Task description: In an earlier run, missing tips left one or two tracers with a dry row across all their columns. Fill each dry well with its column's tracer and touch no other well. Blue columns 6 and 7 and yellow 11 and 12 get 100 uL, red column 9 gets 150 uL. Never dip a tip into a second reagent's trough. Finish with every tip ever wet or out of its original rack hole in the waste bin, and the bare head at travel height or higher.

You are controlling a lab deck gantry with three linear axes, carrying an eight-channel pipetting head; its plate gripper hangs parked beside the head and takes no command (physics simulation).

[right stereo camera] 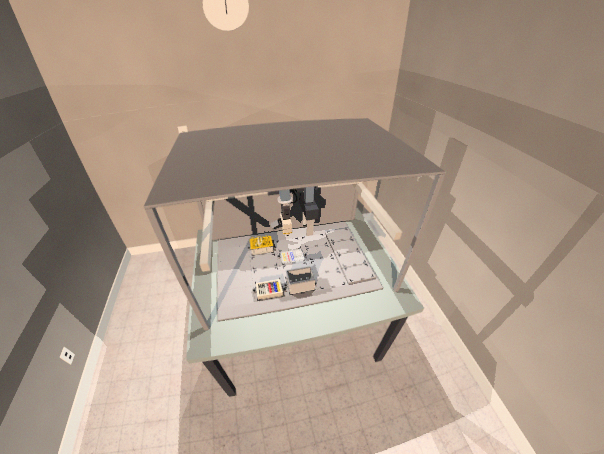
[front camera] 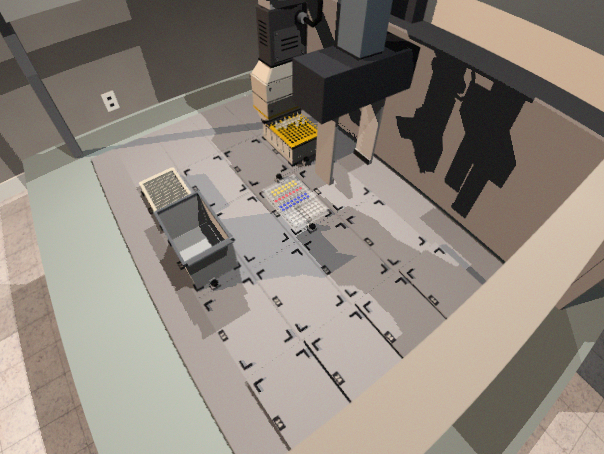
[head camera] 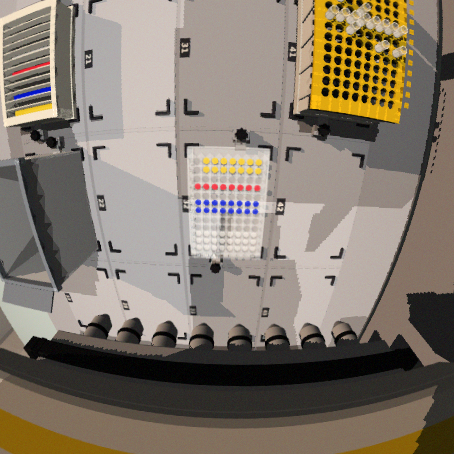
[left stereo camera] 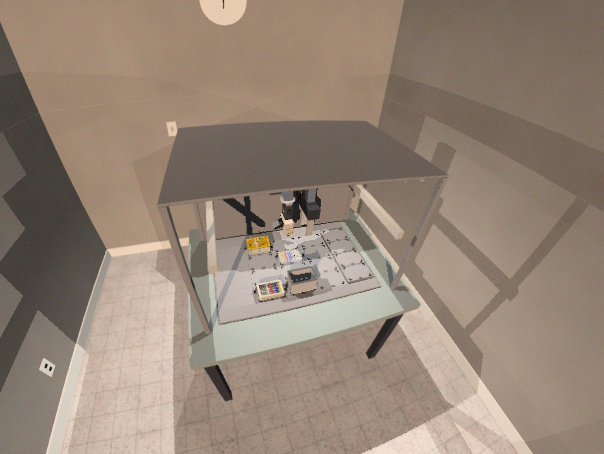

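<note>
The clear well plate [front camera: 305, 215] [head camera: 191, 225] has two yellow columns [head camera: 232, 161], each with its leftmost well in the head view clear, and full red [head camera: 223, 187] and blue [head camera: 222, 206] columns. The pipetting head [front camera: 272, 95] [left stereo camera: 287, 226] stands by the yellow tip rack [front camera: 279, 146] [head camera: 355, 109]; its eight nozzles [head camera: 201, 336] show no tips. Pale tips [head camera: 369, 21] stand in several rack holes. The trough carrier [front camera: 156, 176] [head camera: 65, 65] shows red, blue and yellow strips. The grey waste bin [front camera: 215, 265] [head camera: 70, 220] stands beside it; its contents cannot be made out. My parked gripper [front camera: 344, 171] is open.
Black holders [head camera: 241, 134] [head camera: 215, 267] stand at the plate's ends. The black gripper body [front camera: 350, 80] hangs right of the head in the front view. A long beige beam [front camera: 450, 300] crosses the front view's lower right. The deck has several black-marked slots.
</note>
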